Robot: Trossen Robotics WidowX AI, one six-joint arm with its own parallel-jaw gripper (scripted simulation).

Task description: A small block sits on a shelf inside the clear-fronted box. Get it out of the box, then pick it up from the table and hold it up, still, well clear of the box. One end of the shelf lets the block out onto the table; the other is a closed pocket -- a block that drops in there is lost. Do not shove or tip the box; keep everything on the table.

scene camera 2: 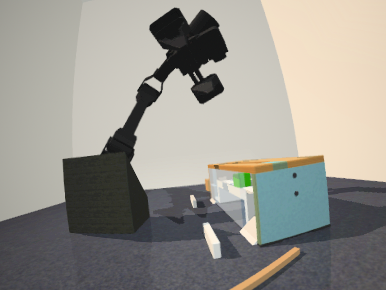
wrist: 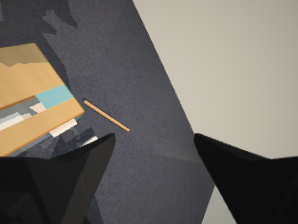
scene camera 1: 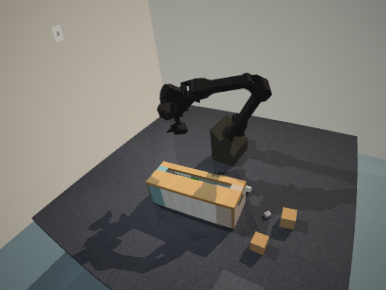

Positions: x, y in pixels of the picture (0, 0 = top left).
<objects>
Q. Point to a box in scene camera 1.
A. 215, 198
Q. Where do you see a box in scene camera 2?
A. At 288, 196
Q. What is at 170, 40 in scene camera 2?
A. My gripper.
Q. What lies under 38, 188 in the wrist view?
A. My gripper.
</objects>
